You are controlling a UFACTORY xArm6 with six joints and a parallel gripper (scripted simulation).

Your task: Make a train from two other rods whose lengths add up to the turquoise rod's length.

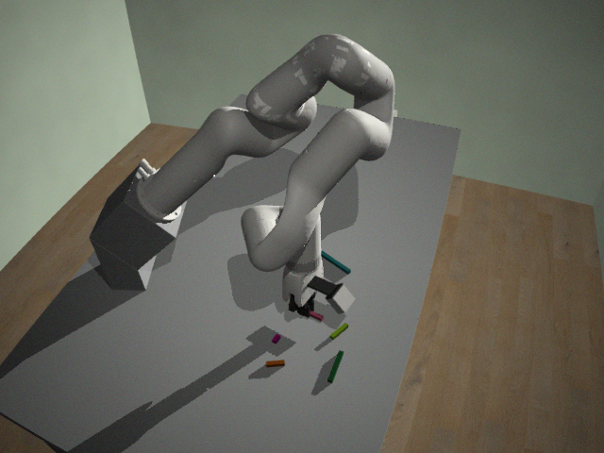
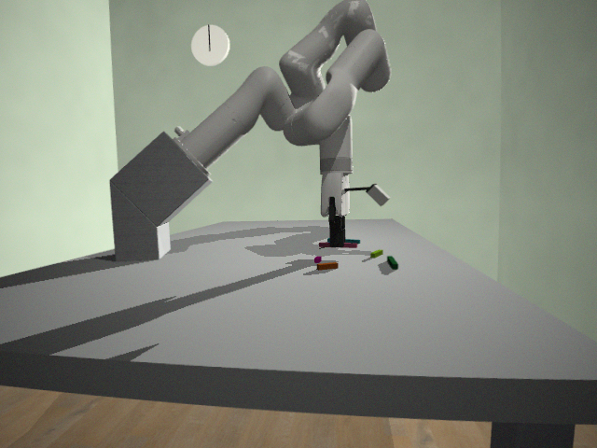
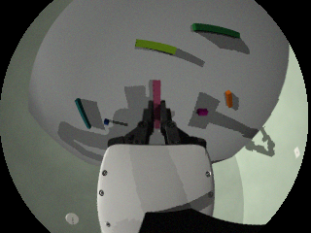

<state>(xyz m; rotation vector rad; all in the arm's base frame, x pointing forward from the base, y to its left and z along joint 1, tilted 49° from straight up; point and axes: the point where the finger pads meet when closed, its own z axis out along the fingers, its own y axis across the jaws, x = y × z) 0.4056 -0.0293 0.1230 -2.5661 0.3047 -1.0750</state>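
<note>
Now: hand 40 mm past the blue rod, 120 mm to the right of it and 30 mm above it. Round my hand: pink rod 20 mm below; magenta rod 30 mm behind, 90 mm to the right, 30 mm below; lime rod 90 mm ahead, 10 mm to the right, 30 mm below.
</note>
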